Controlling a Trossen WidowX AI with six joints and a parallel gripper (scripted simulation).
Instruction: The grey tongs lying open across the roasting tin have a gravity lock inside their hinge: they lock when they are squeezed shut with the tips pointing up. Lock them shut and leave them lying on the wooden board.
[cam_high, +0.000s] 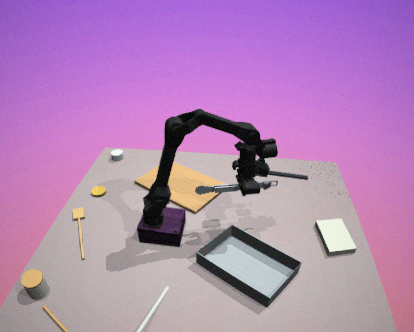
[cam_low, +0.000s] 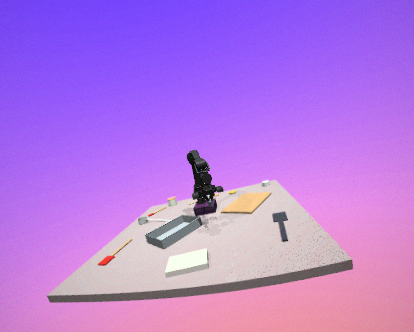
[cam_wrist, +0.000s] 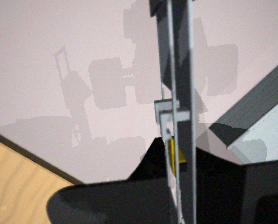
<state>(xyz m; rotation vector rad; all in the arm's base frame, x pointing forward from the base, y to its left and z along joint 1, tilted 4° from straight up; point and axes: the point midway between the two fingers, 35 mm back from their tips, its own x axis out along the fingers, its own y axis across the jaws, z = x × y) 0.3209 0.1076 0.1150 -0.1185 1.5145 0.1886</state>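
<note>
Right now my gripper tip is 27 cm past the wooden board, 22 cm to the right of it and 12 cm above it. Also, from my gripper tip: broader tong arm 5 cm behind, 1 cm to the right, 4 cm above; yellow mark 2 cm ahead, 1 cm to the left, 4 cm above; roasting tin 2 cm ahead, 26 cm to the right, 10 cm below.
</note>
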